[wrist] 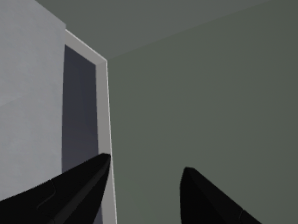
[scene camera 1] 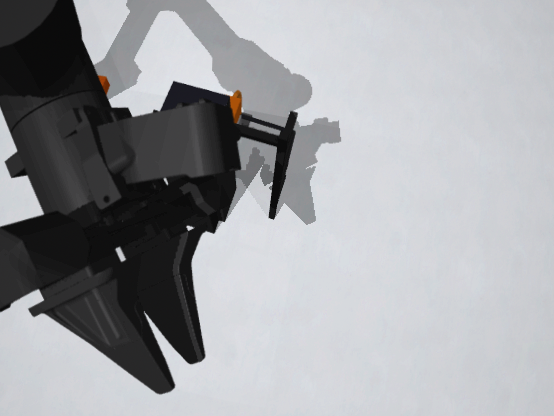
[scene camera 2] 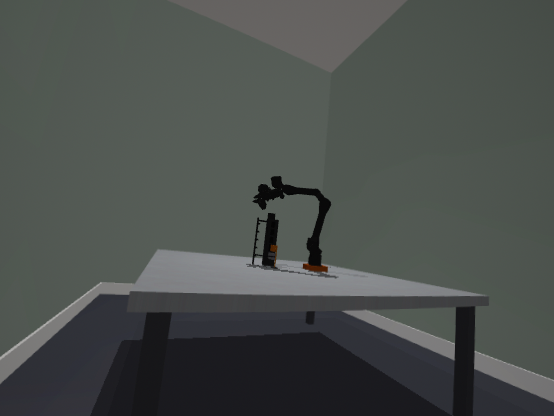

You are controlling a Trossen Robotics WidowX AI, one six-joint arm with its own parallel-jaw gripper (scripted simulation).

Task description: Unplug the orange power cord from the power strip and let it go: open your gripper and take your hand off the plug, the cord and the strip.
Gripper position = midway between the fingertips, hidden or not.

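You'd find my gripper [scene camera 1: 183, 376] in the scene, and it's there in the wrist view [wrist: 146, 169] as well.
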